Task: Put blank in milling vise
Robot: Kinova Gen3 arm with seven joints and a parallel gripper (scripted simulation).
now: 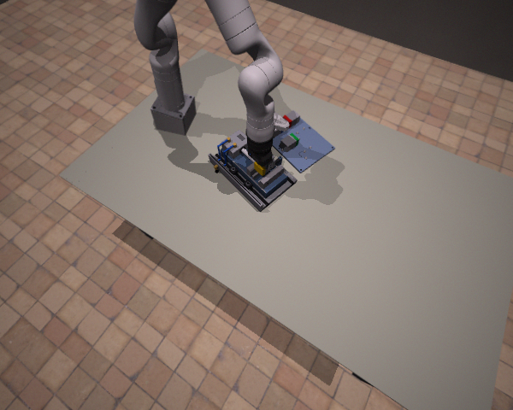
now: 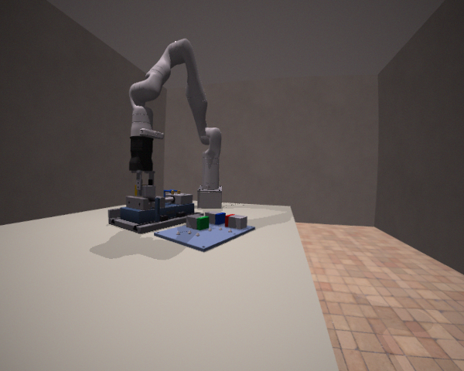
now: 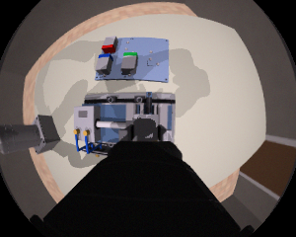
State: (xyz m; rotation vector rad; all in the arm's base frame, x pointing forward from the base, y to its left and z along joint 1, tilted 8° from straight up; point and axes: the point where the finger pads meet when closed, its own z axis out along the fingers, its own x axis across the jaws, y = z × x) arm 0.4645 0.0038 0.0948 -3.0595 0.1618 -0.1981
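My gripper is now 2 cm above the yellow-ended blank. Also, from my hand: green-ended blank 3 cm behind, 20 cm to the left, 11 cm below; then fixed jaw 4 cm ahead, 6 cm below; then milling vise 6 cm behind, 1 cm to the left, 10 cm below.
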